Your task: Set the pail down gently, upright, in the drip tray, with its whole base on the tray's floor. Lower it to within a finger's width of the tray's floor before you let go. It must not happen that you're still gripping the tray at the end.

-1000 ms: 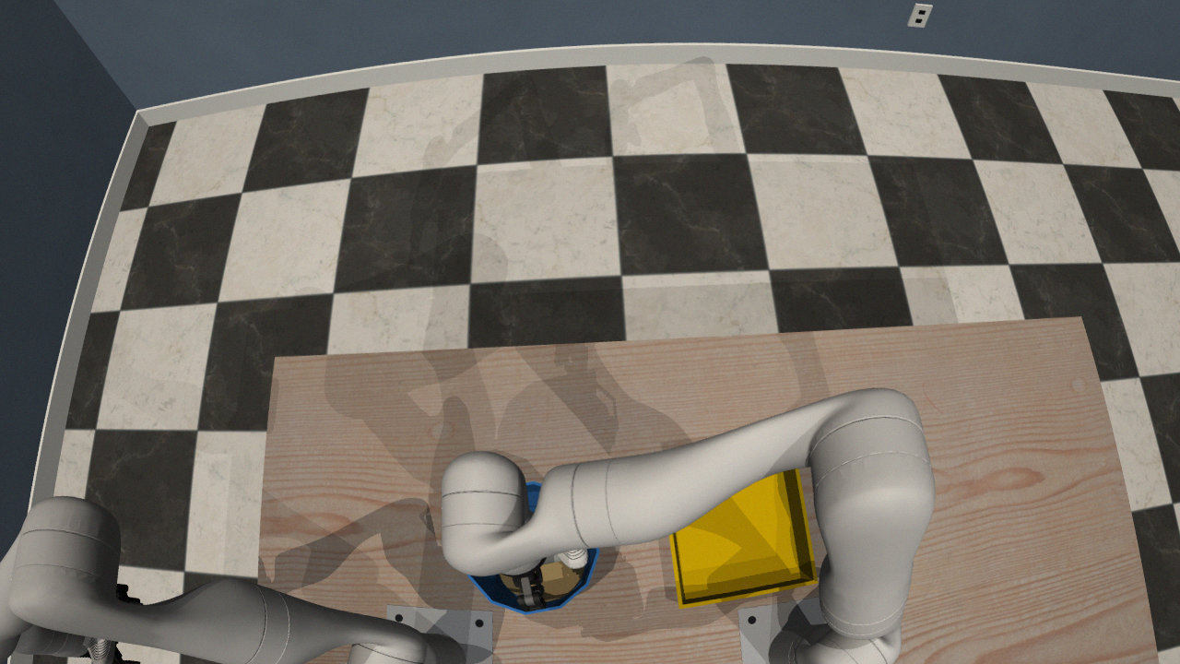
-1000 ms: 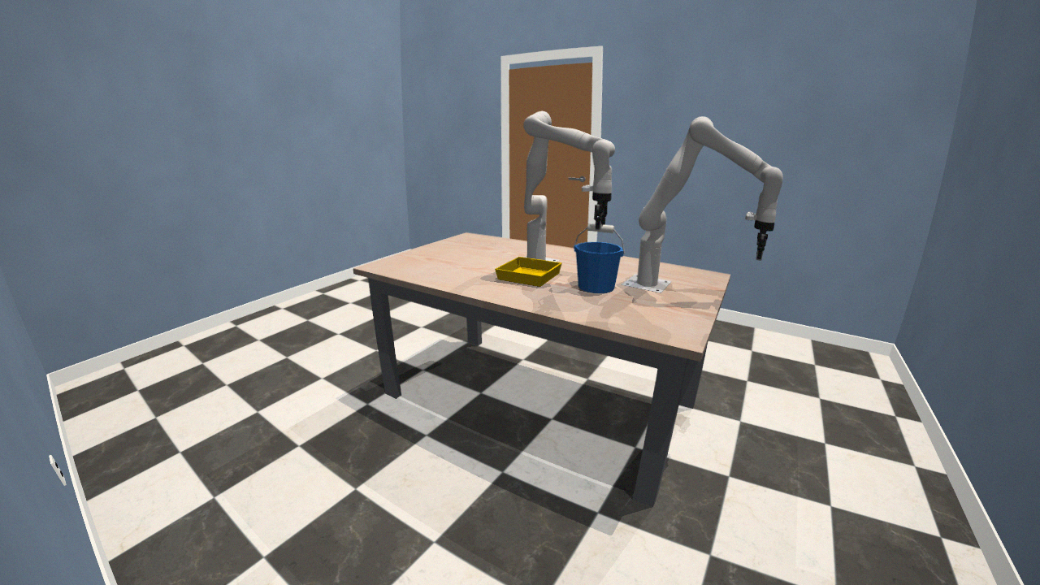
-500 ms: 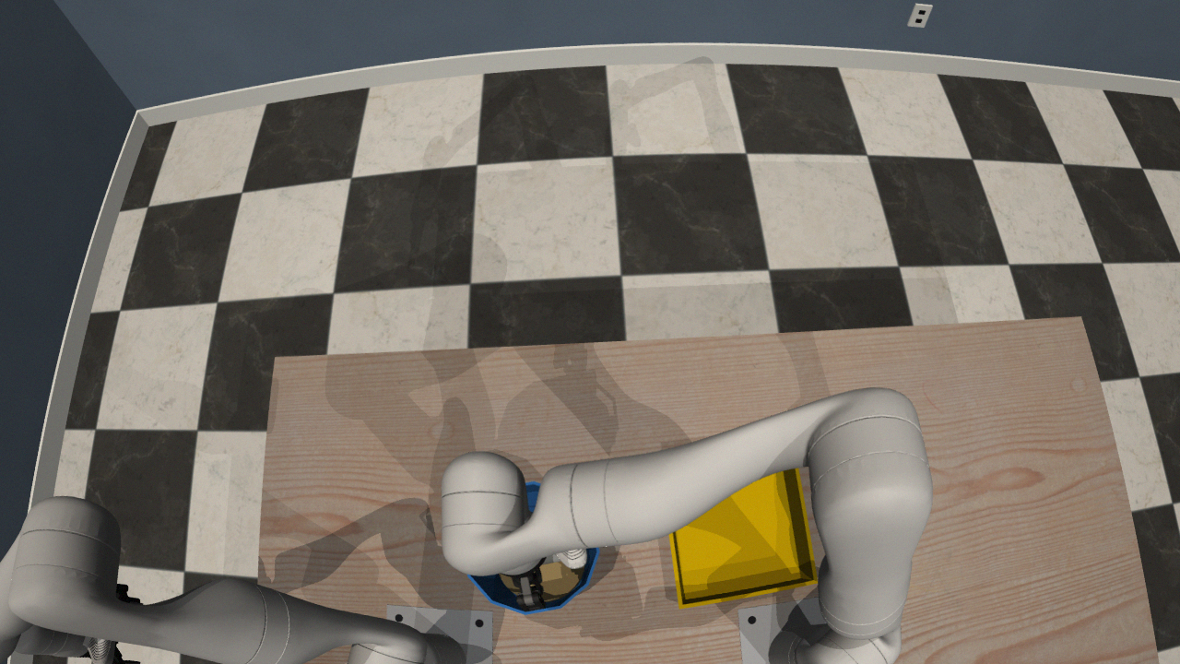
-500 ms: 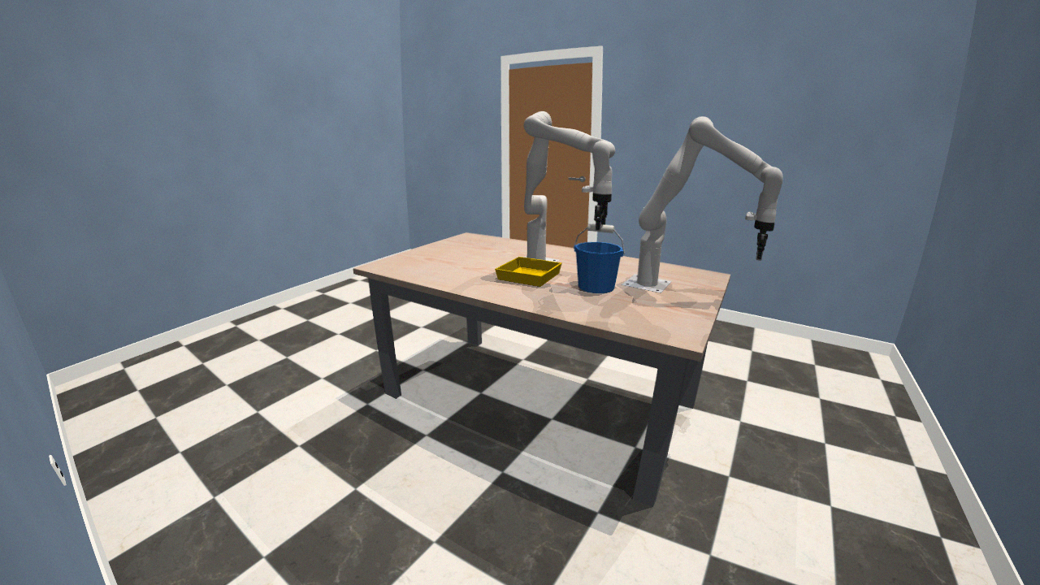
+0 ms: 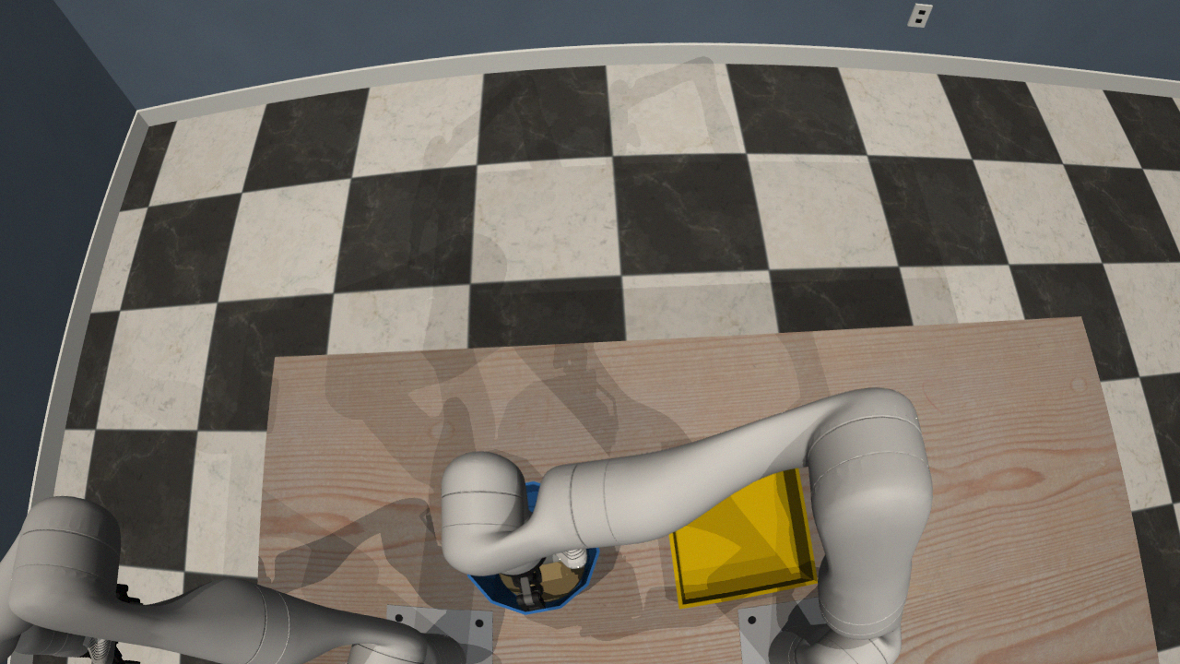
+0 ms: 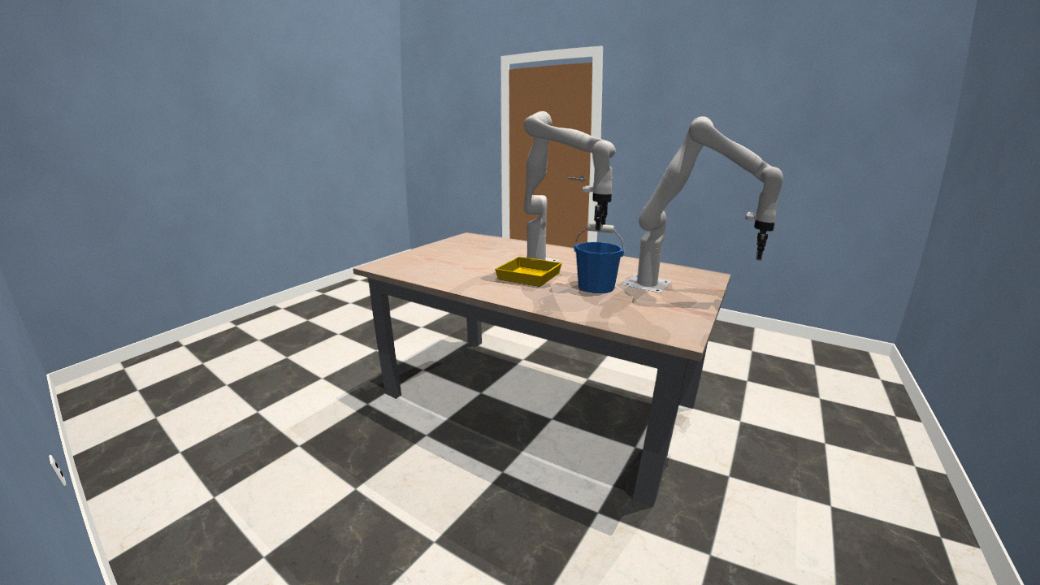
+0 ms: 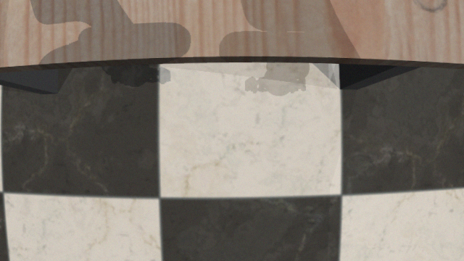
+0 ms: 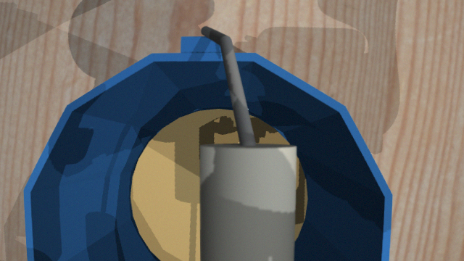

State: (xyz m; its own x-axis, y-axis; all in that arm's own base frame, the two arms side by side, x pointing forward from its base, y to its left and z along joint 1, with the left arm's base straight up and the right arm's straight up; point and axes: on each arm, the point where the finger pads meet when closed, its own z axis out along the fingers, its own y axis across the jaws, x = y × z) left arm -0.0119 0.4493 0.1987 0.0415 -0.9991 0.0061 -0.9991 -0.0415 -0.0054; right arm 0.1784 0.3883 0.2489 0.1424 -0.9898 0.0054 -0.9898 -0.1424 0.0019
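Now: the blue pail 1 cm ahead of my right hand, 1 cm to the left of it and 10 cm below it. From my right hand the other things lie so: yellow drip tray (6 cm ahead, 30 cm to the right, 23 cm below).
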